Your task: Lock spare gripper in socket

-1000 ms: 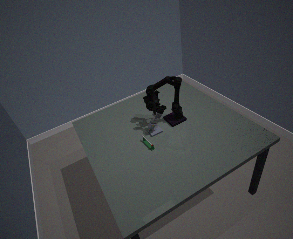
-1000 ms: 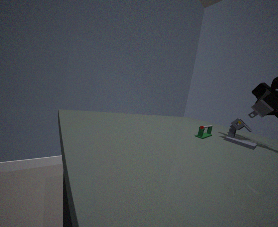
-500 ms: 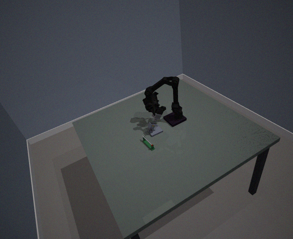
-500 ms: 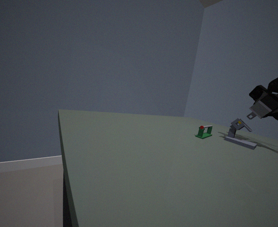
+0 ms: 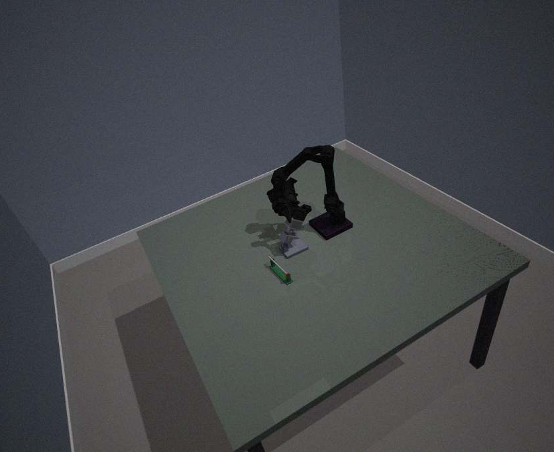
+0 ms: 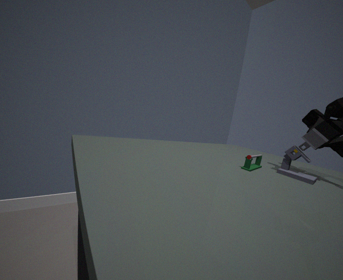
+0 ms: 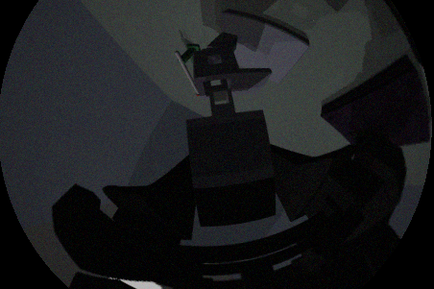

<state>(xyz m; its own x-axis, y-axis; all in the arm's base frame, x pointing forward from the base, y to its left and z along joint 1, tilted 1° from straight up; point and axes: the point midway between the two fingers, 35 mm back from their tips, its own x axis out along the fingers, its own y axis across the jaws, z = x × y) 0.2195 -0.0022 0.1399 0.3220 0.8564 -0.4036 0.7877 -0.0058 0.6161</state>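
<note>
The green cradle lies 140 mm ahead of my gripper tip, 90 mm to the left of it and 120 mm below it. Round my gripper tip: grey mount 40 mm ahead, 10 mm to the right, 100 mm below; then spare gripper 10 mm to the right.
</note>
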